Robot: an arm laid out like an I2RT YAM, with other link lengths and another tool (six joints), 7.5 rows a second.
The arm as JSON. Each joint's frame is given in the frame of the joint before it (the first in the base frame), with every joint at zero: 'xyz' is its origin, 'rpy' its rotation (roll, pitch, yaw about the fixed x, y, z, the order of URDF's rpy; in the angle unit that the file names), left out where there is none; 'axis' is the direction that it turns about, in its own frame. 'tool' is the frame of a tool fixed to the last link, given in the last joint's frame.
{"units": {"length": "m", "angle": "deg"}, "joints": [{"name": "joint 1", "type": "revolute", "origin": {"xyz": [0.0, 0.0, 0.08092], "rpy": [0.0, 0.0, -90.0]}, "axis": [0.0, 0.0, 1.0]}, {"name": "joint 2", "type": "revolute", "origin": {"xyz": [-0.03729, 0.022, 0.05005], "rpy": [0.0, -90.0, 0.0]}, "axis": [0.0, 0.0, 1.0]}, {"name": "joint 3", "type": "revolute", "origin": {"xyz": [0.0, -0.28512, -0.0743], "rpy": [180.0, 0.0, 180.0]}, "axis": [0.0, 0.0, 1.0]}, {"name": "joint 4", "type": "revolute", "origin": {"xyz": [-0.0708, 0.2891, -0.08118]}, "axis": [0.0, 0.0, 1.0]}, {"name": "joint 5", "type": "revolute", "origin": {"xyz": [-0.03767, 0.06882, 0.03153], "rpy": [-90.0, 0.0, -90.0]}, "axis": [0.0, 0.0, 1.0]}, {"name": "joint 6", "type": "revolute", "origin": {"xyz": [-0.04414, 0.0, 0.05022], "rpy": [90.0, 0.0, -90.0]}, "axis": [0.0, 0.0, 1.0]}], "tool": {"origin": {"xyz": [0.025, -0.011, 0.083], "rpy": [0.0, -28.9, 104.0]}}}
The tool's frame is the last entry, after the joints.
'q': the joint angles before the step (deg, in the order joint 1, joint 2, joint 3, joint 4, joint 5, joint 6). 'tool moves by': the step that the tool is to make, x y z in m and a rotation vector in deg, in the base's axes. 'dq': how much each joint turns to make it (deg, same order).
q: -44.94 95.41 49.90 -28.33 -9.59 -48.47
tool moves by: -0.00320 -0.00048 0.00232 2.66 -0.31 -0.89
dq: -1.09 0.14 0.98 -2.45 -2.06 0.36
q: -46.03 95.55 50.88 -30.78 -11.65 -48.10
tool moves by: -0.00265 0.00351 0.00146 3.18 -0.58 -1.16
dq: -0.68 -0.10 0.45 -2.20 -2.43 1.11
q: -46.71 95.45 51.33 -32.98 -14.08 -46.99
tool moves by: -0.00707 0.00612 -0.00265 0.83 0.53 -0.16
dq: -0.22 -0.99 -1.49 -0.48 -0.19 -0.02
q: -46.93 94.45 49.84 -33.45 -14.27 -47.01
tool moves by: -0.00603 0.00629 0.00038 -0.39 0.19 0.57
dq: 0.04 -1.76 -1.79 0.04 0.29 -0.62
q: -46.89 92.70 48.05 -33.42 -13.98 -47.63
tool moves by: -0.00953 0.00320 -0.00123 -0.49 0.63 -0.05
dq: -0.62 -1.58 -1.83 0.01 0.66 -0.75
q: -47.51 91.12 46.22 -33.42 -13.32 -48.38
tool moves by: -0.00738 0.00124 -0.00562 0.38 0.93 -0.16
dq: -0.73 -0.01 -1.06 0.00 0.32 -0.66
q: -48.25 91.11 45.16 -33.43 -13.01 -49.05
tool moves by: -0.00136 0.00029 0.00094 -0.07 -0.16 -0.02
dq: -0.20 -0.43 -0.26 -0.05 -0.10 -0.16
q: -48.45 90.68 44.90 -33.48 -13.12 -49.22
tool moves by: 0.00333 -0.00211 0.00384 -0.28 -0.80 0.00
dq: 0.05 -0.11 0.58 0.09 -0.40 0.13
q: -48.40 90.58 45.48 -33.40 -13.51 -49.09
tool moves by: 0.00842 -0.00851 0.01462 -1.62 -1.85 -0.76
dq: 0.14 -0.70 1.98 -0.02 -0.10 0.98
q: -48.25 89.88 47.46 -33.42 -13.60 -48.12
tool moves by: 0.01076 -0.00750 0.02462 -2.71 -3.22 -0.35
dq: 0.44 -2.14 2.09 0.16 -0.34 0.94
